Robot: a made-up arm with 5 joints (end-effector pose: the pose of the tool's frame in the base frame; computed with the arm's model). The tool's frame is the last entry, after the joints. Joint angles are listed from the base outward.
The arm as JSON. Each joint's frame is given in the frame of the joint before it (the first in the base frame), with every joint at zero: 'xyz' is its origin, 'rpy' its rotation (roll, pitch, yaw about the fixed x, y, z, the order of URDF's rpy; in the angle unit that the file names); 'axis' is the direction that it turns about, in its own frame. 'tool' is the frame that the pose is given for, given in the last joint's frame.
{
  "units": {
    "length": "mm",
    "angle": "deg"
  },
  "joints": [
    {
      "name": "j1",
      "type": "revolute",
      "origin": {
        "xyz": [
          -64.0,
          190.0,
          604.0
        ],
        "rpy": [
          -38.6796,
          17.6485,
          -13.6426
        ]
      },
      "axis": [
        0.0,
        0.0,
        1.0
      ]
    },
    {
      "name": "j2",
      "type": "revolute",
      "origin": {
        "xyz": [
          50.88,
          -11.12,
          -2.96
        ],
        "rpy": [
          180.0,
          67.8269,
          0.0
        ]
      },
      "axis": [
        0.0,
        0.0,
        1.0
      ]
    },
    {
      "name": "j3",
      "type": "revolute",
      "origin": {
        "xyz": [
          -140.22,
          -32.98,
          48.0
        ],
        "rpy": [
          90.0,
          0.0,
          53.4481
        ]
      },
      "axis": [
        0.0,
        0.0,
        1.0
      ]
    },
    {
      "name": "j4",
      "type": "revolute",
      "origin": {
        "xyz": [
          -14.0,
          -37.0,
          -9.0
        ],
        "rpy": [
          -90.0,
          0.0,
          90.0
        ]
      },
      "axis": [
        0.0,
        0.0,
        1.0
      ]
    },
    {
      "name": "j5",
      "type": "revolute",
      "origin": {
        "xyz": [
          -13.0,
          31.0,
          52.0
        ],
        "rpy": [
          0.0,
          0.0,
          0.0
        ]
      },
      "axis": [
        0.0,
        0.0,
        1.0
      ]
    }
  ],
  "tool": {
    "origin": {
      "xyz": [
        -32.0,
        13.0,
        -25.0
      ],
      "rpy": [
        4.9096,
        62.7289,
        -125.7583
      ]
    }
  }
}
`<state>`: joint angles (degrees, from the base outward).
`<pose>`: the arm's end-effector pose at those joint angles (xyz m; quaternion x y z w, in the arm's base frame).
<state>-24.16 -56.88 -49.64 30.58 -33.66</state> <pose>-0.0930 0.2064 0.8433 -0.6105 0.1848 -0.0115 0.7700</pose>
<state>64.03 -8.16 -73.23 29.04 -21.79</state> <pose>-0.0677 0.2678 0.8185 -0.6638 -0.2221 0.5910 0.4010</pose>
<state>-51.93 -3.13 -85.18 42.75 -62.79</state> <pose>-0.0156 0.4003 0.6757 -0.9000 0.1110 -0.1874 0.3776</pose>
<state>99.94 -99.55 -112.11 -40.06 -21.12</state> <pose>0.1103 0.1102 0.4766 0.5987 0.2137 0.3017 0.7105</pose>
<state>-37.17 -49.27 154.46 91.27 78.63</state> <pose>-0.1199 0.1891 0.6724 0.3793 -0.1831 0.7333 0.5337</pose>
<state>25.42 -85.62 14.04 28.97 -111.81</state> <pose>0.0780 0.0378 0.6887 0.0375 0.6993 -0.1066 0.7059</pose>
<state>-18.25 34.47 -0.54 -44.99 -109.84</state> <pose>-0.0349 0.3674 0.5987 -0.3062 -0.5028 -0.6412 0.4923</pose>
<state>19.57 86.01 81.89 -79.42 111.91</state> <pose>-0.0599 0.3027 0.5368 -0.3502 0.6921 -0.6084 0.1680</pose>
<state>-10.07 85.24 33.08 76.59 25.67</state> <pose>0.0355 0.2198 0.5020 0.0795 -0.9593 0.1751 0.2065</pose>
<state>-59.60 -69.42 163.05 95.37 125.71</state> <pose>-0.1724 0.1843 0.6639 -0.0230 -0.6590 0.6006 0.4523</pose>
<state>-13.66 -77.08 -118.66 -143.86 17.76</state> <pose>-0.1205 0.0989 0.6893 0.4603 -0.4653 0.0506 0.7544</pose>
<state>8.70 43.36 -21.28 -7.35 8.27</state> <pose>-0.0337 0.4033 0.5870 -0.9080 0.3905 -0.1162 0.0980</pose>
